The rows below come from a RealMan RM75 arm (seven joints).
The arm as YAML. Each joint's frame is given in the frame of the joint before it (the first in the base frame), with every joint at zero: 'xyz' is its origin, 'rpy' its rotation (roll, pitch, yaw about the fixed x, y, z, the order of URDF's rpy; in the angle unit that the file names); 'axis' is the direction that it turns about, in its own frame. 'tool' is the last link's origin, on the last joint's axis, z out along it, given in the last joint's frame.
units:
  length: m
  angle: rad
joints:
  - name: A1
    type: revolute
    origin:
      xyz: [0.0, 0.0, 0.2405]
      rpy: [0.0, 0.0, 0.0]
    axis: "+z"
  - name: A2
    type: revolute
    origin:
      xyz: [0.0, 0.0, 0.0]
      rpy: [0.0, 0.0, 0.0]
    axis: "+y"
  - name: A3
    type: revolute
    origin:
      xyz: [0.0, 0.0, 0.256]
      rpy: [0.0, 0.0, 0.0]
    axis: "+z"
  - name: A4
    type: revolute
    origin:
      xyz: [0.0, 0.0, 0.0]
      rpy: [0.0, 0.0, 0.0]
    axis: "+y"
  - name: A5
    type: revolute
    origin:
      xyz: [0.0, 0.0, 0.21]
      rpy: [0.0, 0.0, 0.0]
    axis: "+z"
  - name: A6
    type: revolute
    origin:
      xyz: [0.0, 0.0, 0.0]
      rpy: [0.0, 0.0, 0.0]
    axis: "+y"
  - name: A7
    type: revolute
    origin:
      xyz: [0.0, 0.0, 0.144]
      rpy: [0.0, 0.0, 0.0]
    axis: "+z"
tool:
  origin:
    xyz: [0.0, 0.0, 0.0]
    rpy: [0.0, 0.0, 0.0]
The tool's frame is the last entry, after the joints.
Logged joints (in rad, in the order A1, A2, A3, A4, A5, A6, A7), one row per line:
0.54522, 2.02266, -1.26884, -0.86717, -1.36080, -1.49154, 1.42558
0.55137, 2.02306, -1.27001, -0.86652, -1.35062, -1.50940, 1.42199
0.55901, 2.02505, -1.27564, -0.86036, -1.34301, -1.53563, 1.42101
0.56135, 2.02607, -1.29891, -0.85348, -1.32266, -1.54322, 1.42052
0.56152, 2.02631, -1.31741, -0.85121, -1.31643, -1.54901, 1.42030
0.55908, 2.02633, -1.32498, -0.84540, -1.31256, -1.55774, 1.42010
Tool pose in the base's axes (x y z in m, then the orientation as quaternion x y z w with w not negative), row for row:
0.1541, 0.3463, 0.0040, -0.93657, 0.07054, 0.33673, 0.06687
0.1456, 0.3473, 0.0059, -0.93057, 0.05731, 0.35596, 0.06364
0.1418, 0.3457, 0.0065, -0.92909, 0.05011, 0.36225, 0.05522
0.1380, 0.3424, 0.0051, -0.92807, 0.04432, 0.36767, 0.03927
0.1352, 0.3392, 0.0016, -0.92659, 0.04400, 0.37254, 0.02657
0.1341, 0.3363, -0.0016, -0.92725, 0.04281, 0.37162, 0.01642
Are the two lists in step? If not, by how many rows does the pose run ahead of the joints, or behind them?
The pose runs 1 row behind the joints: the pose in row i belongs to the joints in row i - 1.
